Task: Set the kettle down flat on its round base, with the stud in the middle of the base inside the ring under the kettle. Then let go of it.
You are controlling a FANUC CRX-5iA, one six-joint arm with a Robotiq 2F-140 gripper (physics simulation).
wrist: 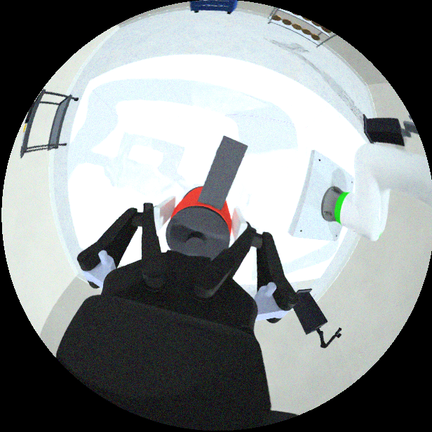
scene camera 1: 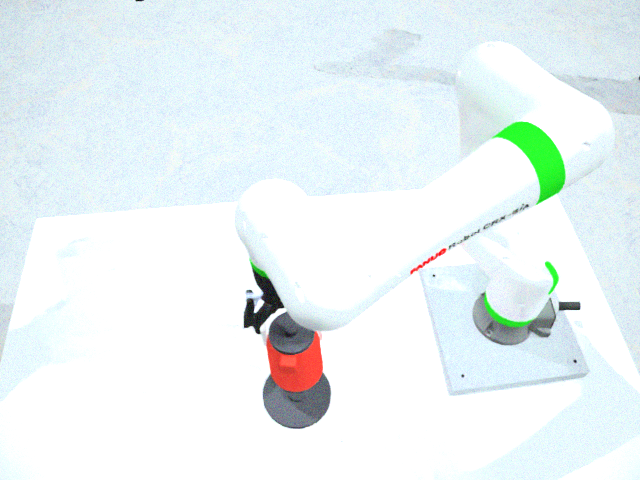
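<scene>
The red kettle (scene camera 1: 295, 369) (wrist: 181, 205) with a dark grey lid (scene camera 1: 291, 334) (wrist: 197, 232) hangs nearly upright. A flat grey bar, apparently its handle, sticks out in the wrist view. My gripper (scene camera 1: 292, 330) (wrist: 203, 209) is shut on the kettle, with one pale pad on each side. The round dark grey base (scene camera 1: 297, 415) lies on the table under the kettle. In the scene view the kettle's lower edge covers the back of the base, and the stud (scene camera 1: 296, 397) shows right at that edge. The kettle's underside and its ring are hidden. The base does not show in the wrist view.
The white table (scene camera 1: 129, 403) carries the grey mounting plate (scene camera 1: 449, 356) (wrist: 307, 210) and the arm's foot at the right. The arm's white forearm (scene camera 1: 392, 242) reaches over the table and hides part of the gripper in the scene view.
</scene>
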